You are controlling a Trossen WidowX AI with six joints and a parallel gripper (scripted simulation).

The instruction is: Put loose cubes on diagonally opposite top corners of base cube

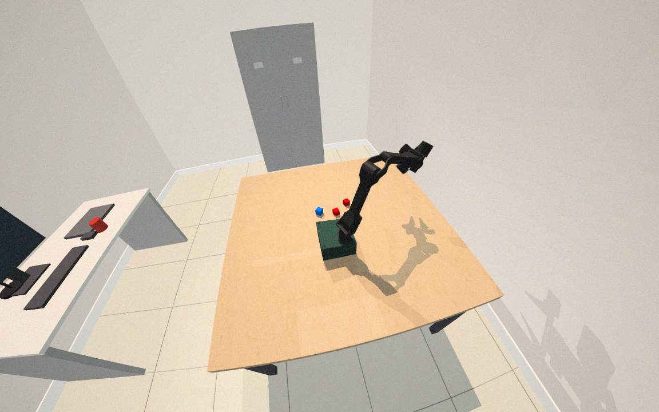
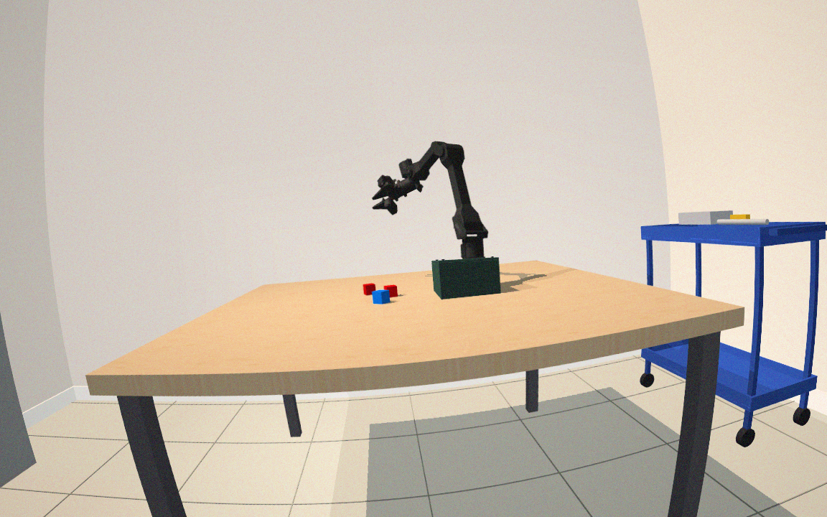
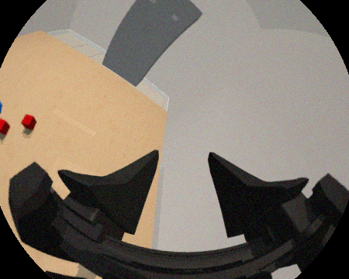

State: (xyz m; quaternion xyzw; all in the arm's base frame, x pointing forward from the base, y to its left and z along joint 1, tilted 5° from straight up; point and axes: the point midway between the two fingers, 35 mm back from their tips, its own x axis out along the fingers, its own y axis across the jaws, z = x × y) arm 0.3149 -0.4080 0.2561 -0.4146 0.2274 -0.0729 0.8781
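The blue cube is 55 cm to the left of my gripper tip, 30 cm below it and 6 cm behind it.
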